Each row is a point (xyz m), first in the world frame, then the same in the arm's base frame.
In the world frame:
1: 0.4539 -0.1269 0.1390
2: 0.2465 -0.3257 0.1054
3: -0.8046 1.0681 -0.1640
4: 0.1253 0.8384 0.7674
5: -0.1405 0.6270 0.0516
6: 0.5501 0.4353 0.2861
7: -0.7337 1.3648 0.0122
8: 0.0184 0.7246 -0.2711
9: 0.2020 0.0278 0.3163
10: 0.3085 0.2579 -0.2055
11: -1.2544 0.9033 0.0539
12: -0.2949 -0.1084 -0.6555
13: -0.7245 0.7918 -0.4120
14: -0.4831 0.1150 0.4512
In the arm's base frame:
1: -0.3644 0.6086 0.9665
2: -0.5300 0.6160 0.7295
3: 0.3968 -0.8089 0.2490
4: 0.7896 0.3597 0.7639
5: 0.1755 -0.1314 0.6662
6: 0.1556 0.4257 1.1742
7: 0.7342 -0.8276 0.3486
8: 0.0354 -0.3515 0.9324
9: -0.1226 0.5420 0.7301
10: -0.2885 0.0831 1.0438
11: 0.4287 -0.7418 -0.2720
12: -0.8363 -0.2673 0.5167
13: 0.0230 -0.7914 0.3138
14: 0.0563 0.3088 0.0907

